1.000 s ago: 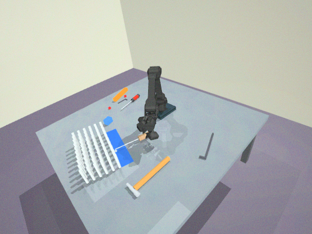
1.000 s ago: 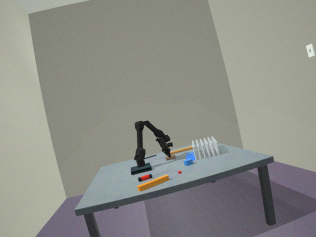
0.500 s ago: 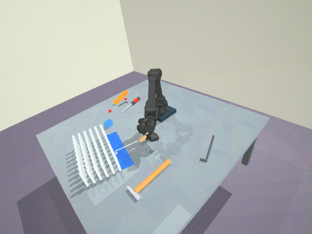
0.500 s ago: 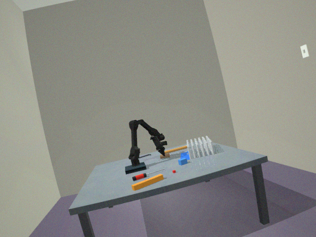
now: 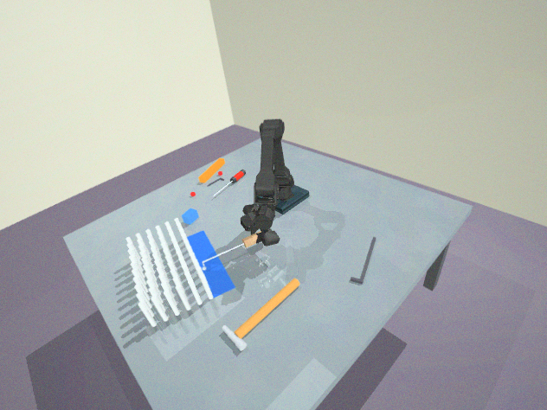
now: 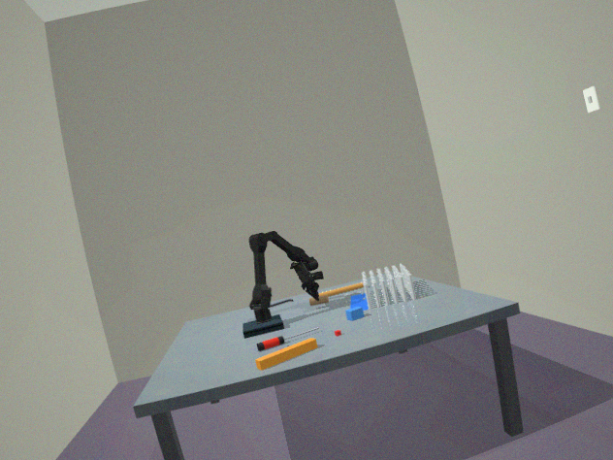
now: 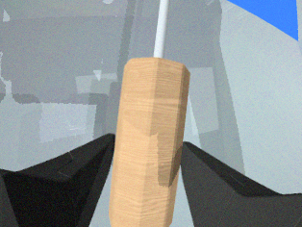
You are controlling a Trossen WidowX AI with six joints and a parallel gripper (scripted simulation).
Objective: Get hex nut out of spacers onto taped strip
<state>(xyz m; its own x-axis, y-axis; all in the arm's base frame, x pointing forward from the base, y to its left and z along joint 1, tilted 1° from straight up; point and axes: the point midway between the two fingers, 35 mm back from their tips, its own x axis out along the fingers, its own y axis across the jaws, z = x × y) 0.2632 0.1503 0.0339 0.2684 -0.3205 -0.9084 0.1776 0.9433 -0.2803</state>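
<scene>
Now: gripper tip 100 mm short of the thin-rod tool and 20 mm to the left of it. Also, from my gripper tip: hex key (160 mm behind, 560 mm to the right, 30 mm below); then blue taped strip (180 mm ahead, 70 mm to the right, 40 mm below); then blue block (110 mm ahead, 360 mm to the right, 20 mm below).
</scene>
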